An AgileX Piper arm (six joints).
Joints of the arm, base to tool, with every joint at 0 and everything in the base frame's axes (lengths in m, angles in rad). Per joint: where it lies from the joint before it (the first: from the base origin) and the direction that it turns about. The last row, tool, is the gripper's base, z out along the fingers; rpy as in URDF.
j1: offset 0.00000 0.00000 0.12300 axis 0 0 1
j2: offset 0.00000 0.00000 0.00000 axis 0 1 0
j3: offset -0.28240 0.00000 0.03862 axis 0 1 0
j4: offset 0.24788 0.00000 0.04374 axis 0.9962 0 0.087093
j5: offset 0.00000 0.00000 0.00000 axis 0 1 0
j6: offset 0.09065 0.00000 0.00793 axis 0.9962 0 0.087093
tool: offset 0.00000 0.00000 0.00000 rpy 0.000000 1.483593 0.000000
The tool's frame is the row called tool.
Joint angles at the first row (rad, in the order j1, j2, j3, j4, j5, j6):
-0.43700, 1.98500, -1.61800, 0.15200, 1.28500, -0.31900
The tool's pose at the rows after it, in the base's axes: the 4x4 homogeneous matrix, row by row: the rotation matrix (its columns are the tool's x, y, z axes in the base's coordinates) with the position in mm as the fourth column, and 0 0 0 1 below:
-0.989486 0.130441 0.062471 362.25; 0.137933 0.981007 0.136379 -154.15; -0.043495 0.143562 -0.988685 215.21; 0 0 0 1
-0.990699 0.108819 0.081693 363.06; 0.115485 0.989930 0.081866 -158.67; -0.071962 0.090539 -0.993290 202.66; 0 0 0 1
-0.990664 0.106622 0.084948 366.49; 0.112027 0.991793 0.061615 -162.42; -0.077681 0.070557 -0.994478 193.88; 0 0 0 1
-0.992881 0.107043 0.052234 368.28; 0.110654 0.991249 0.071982 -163.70; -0.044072 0.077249 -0.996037 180.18; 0 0 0 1
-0.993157 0.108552 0.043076 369.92; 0.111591 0.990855 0.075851 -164.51; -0.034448 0.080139 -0.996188 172.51; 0 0 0 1
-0.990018 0.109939 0.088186 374.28; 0.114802 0.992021 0.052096 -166.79; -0.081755 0.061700 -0.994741 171.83; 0 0 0 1
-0.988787 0.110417 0.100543 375.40; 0.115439 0.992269 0.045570 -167.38; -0.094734 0.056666 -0.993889 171.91; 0 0 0 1
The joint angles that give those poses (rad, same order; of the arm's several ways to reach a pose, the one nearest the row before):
-0.43700, 1.98600, -1.56799, 0.15900, 1.24499, -0.35300
-0.43700, 1.99400, -1.53099, 0.11900, 1.15799, -0.37000
-0.43801, 2.01600, -1.53100, 0.10200, 1.12400, -0.37001
-0.43799, 2.05001, -1.53102, 0.09700, 1.12401, -0.36999
-0.43800, 2.06900, -1.53100, 0.09700, 1.11500, -0.37000
-0.43800, 2.07101, -1.53100, 0.09700, 1.06199, -0.37000
-0.43799, 2.07099, -1.53097, 0.09700, 1.04798, -0.36999

